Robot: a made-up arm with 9 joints. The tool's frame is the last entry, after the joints. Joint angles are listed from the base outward. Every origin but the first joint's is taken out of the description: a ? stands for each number. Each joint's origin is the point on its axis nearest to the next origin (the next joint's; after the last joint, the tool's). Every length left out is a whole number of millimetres.
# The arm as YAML. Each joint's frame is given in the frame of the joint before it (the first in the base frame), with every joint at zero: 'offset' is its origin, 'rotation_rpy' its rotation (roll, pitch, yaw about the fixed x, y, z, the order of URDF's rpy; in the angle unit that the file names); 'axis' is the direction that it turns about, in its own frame. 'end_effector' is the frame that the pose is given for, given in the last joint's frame.
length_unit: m
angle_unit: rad
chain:
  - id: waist
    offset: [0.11, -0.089, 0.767]
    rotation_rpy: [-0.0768, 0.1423, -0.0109]
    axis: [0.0, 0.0, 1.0]
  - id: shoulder
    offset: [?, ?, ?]
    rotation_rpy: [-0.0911, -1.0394, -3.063]
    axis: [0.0, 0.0, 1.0]
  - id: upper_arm
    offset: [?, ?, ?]
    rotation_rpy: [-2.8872, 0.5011, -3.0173]
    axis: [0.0, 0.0, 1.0]
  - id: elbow
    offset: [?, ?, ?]
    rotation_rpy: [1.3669, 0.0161, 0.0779]
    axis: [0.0, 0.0, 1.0]
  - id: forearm
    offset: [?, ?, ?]
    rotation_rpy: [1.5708, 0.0, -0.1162]
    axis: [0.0, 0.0, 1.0]
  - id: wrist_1
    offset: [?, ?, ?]
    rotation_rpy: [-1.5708, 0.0, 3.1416]
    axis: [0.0, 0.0, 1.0]
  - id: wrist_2
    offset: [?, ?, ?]
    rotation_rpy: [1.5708, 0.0, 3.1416]
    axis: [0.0, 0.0, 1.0]
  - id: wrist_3
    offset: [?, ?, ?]
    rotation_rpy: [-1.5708, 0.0, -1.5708]
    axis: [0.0, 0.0, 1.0]
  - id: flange
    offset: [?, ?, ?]
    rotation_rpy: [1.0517, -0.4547, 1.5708]
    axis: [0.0, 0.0, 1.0]
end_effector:
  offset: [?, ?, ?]
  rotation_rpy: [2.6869, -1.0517, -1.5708]
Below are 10 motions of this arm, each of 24 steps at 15 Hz.
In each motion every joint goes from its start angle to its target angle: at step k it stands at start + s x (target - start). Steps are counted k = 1, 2, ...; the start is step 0. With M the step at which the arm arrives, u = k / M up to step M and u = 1 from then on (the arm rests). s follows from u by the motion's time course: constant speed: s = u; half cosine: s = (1 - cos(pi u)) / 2; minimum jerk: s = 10 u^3 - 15 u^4 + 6 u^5.
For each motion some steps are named. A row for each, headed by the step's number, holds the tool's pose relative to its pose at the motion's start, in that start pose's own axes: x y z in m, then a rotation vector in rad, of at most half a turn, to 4 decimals.
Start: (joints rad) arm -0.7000 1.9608 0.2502 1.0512 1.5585 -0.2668 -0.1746 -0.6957 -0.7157
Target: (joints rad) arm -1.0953 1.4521 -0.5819 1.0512 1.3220 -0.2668 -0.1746 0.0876 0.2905
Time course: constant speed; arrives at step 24
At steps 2, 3, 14, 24:
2: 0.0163 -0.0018 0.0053 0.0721 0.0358 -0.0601
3: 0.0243 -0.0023 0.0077 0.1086 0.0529 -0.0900
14: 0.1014 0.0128 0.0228 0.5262 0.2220 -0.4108
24: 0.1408 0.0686 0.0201 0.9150 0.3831 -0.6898

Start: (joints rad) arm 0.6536 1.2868 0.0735 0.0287 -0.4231 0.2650 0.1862 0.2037 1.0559
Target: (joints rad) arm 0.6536 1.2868 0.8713 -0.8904 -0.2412 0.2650 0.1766 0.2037 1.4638
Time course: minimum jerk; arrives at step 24
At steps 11, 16, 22, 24:
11: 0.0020 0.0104 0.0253 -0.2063 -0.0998 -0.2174
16: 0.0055 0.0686 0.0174 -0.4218 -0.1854 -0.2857
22: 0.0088 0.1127 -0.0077 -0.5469 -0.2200 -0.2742
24: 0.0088 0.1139 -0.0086 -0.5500 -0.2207 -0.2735

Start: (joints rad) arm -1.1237 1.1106 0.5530 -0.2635 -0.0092 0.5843 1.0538 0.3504 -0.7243
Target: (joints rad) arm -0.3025 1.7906 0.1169 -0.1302 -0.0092 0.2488 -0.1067 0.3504 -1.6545
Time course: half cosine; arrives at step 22
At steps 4, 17, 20, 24:
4: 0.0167 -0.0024 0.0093 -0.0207 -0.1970 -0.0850
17: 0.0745 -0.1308 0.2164 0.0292 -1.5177 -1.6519
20: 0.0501 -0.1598 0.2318 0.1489 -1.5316 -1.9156
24: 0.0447 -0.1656 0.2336 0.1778 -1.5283 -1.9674

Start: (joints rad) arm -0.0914 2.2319 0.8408 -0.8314 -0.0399 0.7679 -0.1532 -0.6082 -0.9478
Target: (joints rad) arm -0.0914 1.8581 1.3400 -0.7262 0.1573 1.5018 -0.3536 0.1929 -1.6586
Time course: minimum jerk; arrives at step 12
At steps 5, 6, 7, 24:
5: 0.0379 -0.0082 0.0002 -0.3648 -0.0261 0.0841
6: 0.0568 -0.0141 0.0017 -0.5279 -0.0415 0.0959
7: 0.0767 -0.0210 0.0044 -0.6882 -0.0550 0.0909
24: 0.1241 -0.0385 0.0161 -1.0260 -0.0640 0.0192

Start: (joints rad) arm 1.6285 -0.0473 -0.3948 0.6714 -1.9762 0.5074 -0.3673 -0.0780 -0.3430
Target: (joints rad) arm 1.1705 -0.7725 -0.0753 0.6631 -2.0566 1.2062 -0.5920 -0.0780 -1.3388
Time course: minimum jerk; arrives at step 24
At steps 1, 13, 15, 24:
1: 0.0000 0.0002 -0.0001 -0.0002 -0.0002 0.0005
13: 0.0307 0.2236 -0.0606 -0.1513 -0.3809 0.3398
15: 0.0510 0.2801 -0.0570 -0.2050 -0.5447 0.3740
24: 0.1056 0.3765 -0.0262 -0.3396 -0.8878 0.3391

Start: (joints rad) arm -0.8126 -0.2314 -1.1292 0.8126 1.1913 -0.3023 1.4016 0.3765 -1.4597
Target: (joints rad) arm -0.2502 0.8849 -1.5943 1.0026 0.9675 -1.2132 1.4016 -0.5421 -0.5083
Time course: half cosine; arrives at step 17
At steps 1, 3, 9, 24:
1: 0.0028 -0.0006 -0.0009 0.0057 -0.0279 -0.0036
3: 0.0240 -0.0056 -0.0046 0.0493 -0.2446 -0.0258
9: 0.0433 -0.0387 0.0694 0.1413 -1.7126 0.1260
24: -0.1538 0.0528 0.0324 -0.6770 -2.5934 0.6963

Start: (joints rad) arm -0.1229 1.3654 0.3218 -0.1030 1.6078 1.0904 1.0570 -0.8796 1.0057
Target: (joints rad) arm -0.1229 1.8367 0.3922 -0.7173 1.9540 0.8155 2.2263 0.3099 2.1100
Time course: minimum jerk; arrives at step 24
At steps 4, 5, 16, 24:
4: -0.0082 -0.0103 -0.0014 0.0649 -0.0102 -0.0315
5: -0.0149 -0.0189 -0.0032 0.1177 -0.0177 -0.0568
16: -0.2177 -0.2185 -0.1618 1.2696 -0.1409 -0.6451
24: -0.2888 -0.2551 -0.2148 1.5352 -0.2487 -0.7844

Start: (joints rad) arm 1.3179 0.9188 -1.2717 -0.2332 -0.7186 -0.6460 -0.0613 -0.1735 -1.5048
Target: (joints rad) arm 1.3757 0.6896 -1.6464 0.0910 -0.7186 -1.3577 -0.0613 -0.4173 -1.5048
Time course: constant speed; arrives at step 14
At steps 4, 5, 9, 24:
4: 0.0619 0.0205 0.0433 0.1406 -0.1731 -0.1765
5: 0.0773 0.0231 0.0561 0.1743 -0.2173 -0.2205
9: 0.1354 0.0228 0.1147 0.3048 -0.3961 -0.3959
24: 0.1944 0.0008 0.2007 0.4624 -0.6195 -0.6132

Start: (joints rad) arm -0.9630 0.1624 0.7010 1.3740 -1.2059 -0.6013 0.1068 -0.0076 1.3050
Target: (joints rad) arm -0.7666 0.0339 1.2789 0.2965 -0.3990 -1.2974 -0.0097 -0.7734 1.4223
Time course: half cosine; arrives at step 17
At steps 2, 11, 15, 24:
2: 0.0029 0.0066 -0.0001 0.0379 0.0117 0.0348
11: -0.0484 0.2011 0.1291 0.3138 -0.0303 0.7833
15: -0.1062 0.2625 0.1830 0.1835 -0.1006 0.9564
24: -0.1139 0.2705 0.1883 0.1584 -0.1084 0.9730

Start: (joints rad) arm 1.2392 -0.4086 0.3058 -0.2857 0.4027 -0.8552 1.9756 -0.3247 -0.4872
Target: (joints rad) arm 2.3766 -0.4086 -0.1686 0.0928 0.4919 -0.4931 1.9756 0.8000 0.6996
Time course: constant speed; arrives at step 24
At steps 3, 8, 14, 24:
3: -0.0338 -0.0121 0.0469 0.0087 0.1632 -0.2654
8: -0.0880 -0.0148 0.1425 -0.0205 0.3173 -0.7303
14: -0.1376 0.0254 0.2783 -0.1233 0.2841 -1.2684
24: -0.1511 0.2075 0.4781 -0.3782 -0.2986 -1.8589

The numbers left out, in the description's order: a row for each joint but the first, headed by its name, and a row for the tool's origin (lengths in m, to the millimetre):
shoulder: 0.221 -0.065 0.0
upper_arm: -0.064 0.043 0.0
elbow: -0.024 -0.049 0.0
forearm: -0.01 0.058 0.0
wrist_1: -0.049 0.202 0.0
wrist_2: -0.033 -0.073 0.0
wrist_3: 0.166 -0.003 0.0
flange: 0.063 0.176 0.0
tool: -0.086 -0.069 0.0

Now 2 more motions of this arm.
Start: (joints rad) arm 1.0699 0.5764 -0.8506 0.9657 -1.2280 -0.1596 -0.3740 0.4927 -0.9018
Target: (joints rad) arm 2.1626 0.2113 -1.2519 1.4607 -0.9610 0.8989 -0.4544 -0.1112 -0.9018
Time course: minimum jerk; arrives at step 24
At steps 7, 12, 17, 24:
7: 0.0539 -0.0102 0.0159 -0.0273 -0.2758 0.1959
12: 0.1576 -0.0135 0.0944 -0.0773 -0.9401 0.5325
17: 0.2078 -0.0215 0.2042 -0.1325 -1.6199 0.6784
24: 0.2137 -0.0347 0.2498 -0.1645 -1.9086 0.6696

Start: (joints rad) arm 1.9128 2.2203 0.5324 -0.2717 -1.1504 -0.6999 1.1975 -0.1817 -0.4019
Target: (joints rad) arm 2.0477 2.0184 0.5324 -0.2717 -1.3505 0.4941 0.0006 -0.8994 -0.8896
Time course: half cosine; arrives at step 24
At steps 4, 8, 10, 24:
4: -0.0009 -0.0098 0.0033 -0.0750 -0.0430 -0.0196
8: -0.0050 -0.0377 0.0157 -0.3226 -0.1281 -0.0492
10: -0.0088 -0.0561 0.0265 -0.5133 -0.1562 -0.0437
24: -0.0128 -0.1262 0.1173 -1.6194 0.0499 0.4485

